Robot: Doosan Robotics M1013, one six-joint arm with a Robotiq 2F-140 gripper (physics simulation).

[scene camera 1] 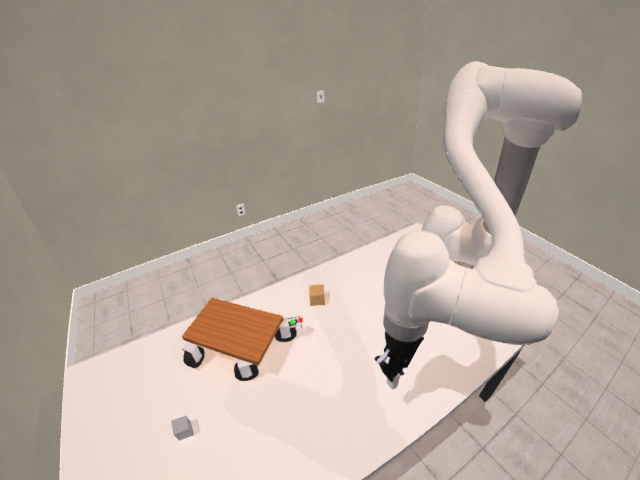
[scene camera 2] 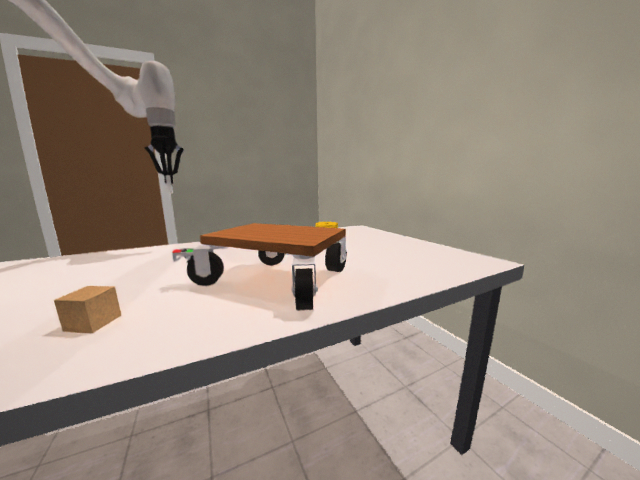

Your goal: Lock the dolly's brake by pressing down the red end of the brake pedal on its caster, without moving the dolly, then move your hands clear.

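Frame: origin at the arm's base, x ahead, y right, z down, level; millimetres.
Where they show: gripper, fingertip midpoint: [scene camera 1: 391, 384] [scene camera 2: 170, 193].
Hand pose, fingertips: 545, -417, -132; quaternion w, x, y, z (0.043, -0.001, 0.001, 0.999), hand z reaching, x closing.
Observation:
After its pixels a point has its place, as x, y, z.
The dolly [scene camera 1: 232, 330] @[861, 35, -37] [scene camera 2: 273, 236] @[843, 106, -37] has a flat brown wooden deck and stands upright on black caster wheels on the table. The brake pedal sticks out from one corner caster [scene camera 1: 285, 332] @[689, -5, 25] [scene camera 2: 205, 267] @[687, 39, 38]; its red end [scene camera 1: 300, 319] @[624, 4, -2] [scene camera 2: 177, 251] @[626, 9, -1] is at the outer tip and its green end [scene camera 1: 292, 322] @[654, 6, 0] [scene camera 2: 189, 250] @[653, 12, -1] is nearer the deck. The pedal's exact tilt is too small to tell. My gripper [scene camera 1: 392, 382] @[545, -417, -132] [scene camera 2: 168, 184] @[545, -417, -132] is shut and empty, fingers pointing down. It hangs above the table, apart from the dolly and the pedal, to their right in scene camera 1.
A brown block [scene camera 1: 316, 295] @[509, 117, 31] [scene camera 2: 86, 310] @[511, 181, 45] sits on the table [scene camera 1: 129, 382] @[1285, 69, 88] [scene camera 2: 170, 335] @[641, 234, 88] near the pedal's corner. A grey cube [scene camera 1: 181, 427] @[1107, -199, 40] lies on the other side of the dolly. A yellow object [scene camera 2: 326, 224] @[1165, -367, 26] shows behind the deck in scene camera 2.

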